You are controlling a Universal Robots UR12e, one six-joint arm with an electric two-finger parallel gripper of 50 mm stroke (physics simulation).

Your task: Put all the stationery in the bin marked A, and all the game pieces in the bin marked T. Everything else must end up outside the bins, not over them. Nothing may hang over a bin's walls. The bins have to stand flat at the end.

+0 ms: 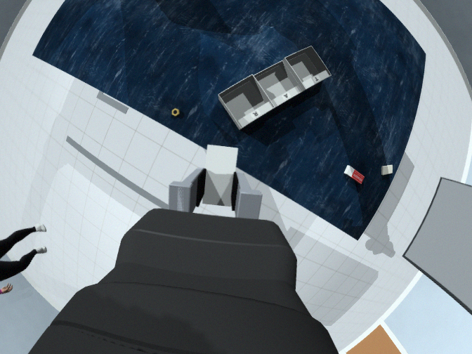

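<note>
My gripper (218, 182) is shut on a plain white rectangular block (222, 162), held upright between the pads and raised high over the table edge. Three joined grey bins stand in a slanted row at upper centre: the bin marked R (255, 114) at left, the bin marked A (286, 95) in the middle and the bin marked T (316, 79) at right. I can make out no object inside them, though parts are shaded. A red and white block (354, 174) lies at the right. A small off-white cube-like piece (387, 170) lies beside it, apart from it.
A brass hex nut (175, 112) lies left of the bins on the dark blue table top (125, 45). The table's straight edge runs diagonally below the bins, with pale tiled floor (125, 155) beyond. A grey panel (445, 240) stands at the far right; a person's legs show at lower left.
</note>
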